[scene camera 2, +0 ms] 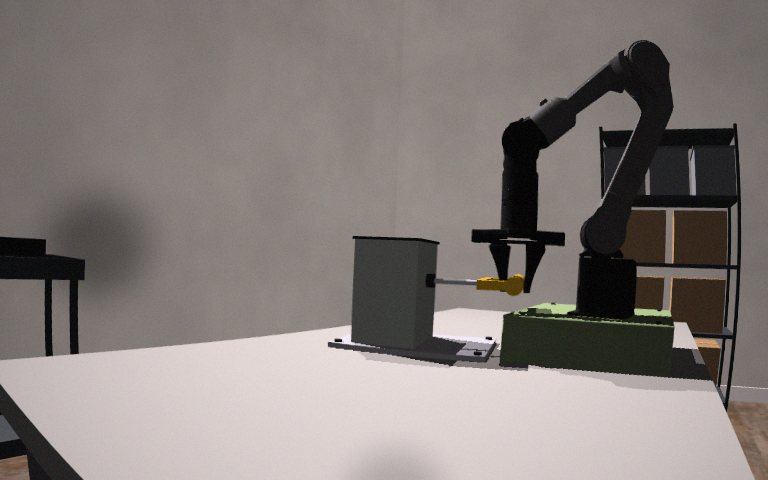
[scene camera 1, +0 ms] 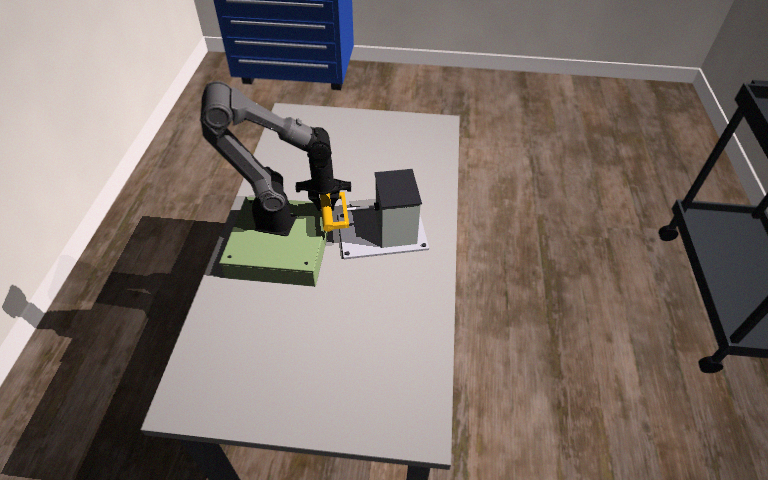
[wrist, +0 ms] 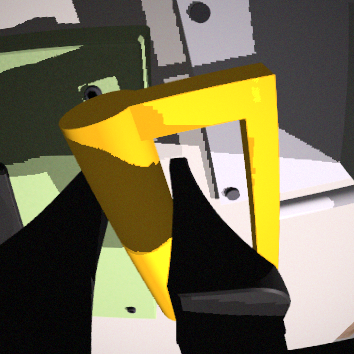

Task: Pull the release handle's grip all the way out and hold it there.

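The yellow release handle's grip (scene camera 1: 327,219) (scene camera 2: 514,284) (wrist: 130,200) is a thick round bar on a rectangular yellow frame. A thin metal rod (scene camera 1: 362,207) (scene camera 2: 455,281) (wrist: 312,201) joins it to the grey housing (scene camera 1: 399,226) (scene camera 2: 390,288). A long stretch of rod shows between them. My gripper (scene camera 2: 515,283) (wrist: 137,180) points straight down and is shut on the grip, one finger inside the frame's opening and the other on the side away from the housing. In scene camera 1 the handle partly hides the fingertips.
The housing stands on a pale bolted plate (scene camera 1: 390,251). The green base block (scene camera 1: 271,249) (scene camera 2: 589,345) under my arm lies just beside the handle. All stand on the light table (scene camera 1: 317,367) (scene camera 2: 283,413). A blue drawer cabinet (scene camera 1: 283,33) and a black cart (scene camera 1: 699,288) stand beyond it.
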